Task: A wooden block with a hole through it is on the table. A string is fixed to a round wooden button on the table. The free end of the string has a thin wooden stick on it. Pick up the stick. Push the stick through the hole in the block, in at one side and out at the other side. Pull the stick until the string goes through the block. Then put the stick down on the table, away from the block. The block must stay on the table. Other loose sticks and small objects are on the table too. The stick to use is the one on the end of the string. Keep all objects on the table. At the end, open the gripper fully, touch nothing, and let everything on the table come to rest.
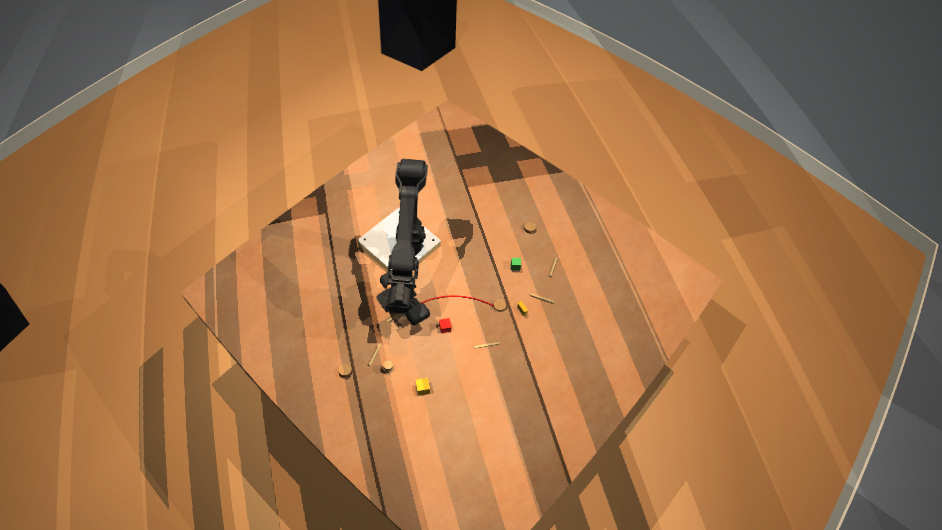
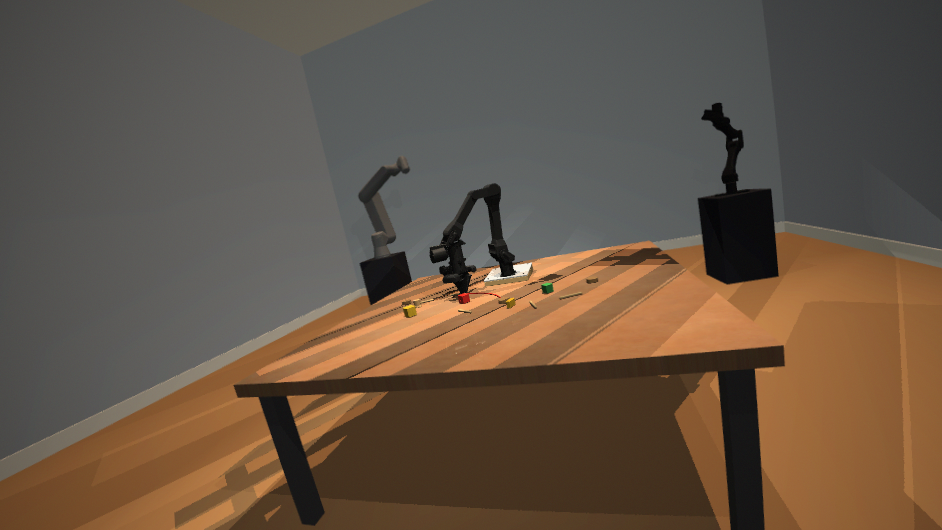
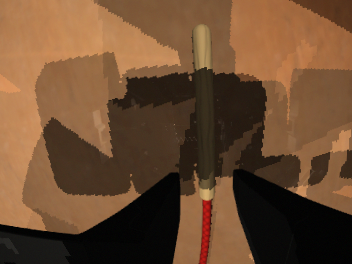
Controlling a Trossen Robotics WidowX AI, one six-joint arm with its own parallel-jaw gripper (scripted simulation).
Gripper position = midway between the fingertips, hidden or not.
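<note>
My gripper [image 1: 405,311], visible also in image 2 [image 2: 464,293] and image 3 [image 3: 206,180].
</note>
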